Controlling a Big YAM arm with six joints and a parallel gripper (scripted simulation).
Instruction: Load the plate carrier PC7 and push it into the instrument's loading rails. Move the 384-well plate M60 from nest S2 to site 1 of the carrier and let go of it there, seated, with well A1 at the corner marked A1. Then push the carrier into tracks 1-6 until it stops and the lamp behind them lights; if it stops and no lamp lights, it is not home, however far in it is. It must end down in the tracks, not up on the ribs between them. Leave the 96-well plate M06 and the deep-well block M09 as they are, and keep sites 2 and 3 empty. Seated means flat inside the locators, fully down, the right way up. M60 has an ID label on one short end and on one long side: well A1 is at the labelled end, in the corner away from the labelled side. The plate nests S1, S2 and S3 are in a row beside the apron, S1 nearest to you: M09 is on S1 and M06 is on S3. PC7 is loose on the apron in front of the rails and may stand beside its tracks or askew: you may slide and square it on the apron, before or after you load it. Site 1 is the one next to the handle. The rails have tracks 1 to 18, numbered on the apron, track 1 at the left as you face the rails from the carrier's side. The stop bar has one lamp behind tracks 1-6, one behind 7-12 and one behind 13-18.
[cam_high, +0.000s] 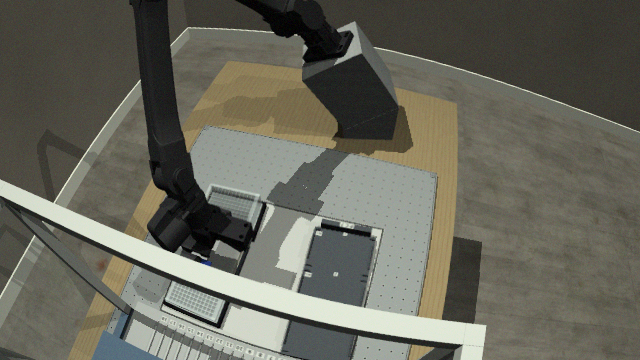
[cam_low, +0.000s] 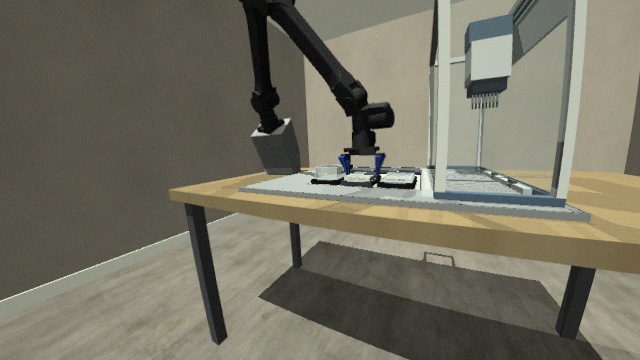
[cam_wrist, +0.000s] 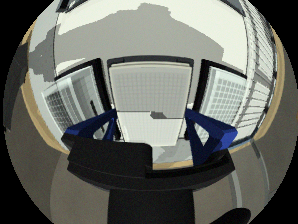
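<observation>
The nest S2 lies 2 cm below my hand. The rest, counted from my hand: white frame bar: 45 cm above, 20 cm ahead, 15 cm to the left; dark carrier PC7: 27 cm to the left, 1 cm below, 1 cm behind.
</observation>
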